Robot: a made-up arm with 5 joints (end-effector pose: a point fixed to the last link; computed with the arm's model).
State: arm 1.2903 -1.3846 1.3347 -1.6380 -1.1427
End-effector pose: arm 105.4 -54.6 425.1 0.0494 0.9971 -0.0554 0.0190
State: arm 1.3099 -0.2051 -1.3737 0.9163 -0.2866
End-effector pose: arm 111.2 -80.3 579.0 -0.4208 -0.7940 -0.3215 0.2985
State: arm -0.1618 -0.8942 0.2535 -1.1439 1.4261
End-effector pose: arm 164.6 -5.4 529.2 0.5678 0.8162 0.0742 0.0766
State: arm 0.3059 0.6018 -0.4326 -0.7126 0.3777
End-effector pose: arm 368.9 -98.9 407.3 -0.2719 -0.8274 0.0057 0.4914
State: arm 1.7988 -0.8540 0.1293 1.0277 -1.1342
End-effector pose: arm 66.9 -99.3 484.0 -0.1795 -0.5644 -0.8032 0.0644
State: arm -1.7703 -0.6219 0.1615 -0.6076 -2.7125
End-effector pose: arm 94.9 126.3 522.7 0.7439 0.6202 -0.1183 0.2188
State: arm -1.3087 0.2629 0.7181 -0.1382 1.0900
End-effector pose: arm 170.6 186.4 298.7 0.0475 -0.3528 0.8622 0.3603
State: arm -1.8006 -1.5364 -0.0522 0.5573 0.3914
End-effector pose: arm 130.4 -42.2 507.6 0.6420 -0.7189 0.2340 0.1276
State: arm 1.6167 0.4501 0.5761 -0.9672 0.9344
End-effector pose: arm 80.0 -223.6 313.5 -0.6512 -0.2155 -0.2601 0.6796
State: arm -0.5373 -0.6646 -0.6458 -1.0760 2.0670
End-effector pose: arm 107.4 -16.0 569.6 0.6193 0.6776 0.3797 0.1145
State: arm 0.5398 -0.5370 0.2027 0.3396 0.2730
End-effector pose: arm 237.7 -96.8 474.7 -0.2629 -0.6544 -0.1114 0.7002
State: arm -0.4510 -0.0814 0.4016 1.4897 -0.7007
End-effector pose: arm 259.5 58.2 362.6 -0.0674 0.0984 -0.1476 0.9818
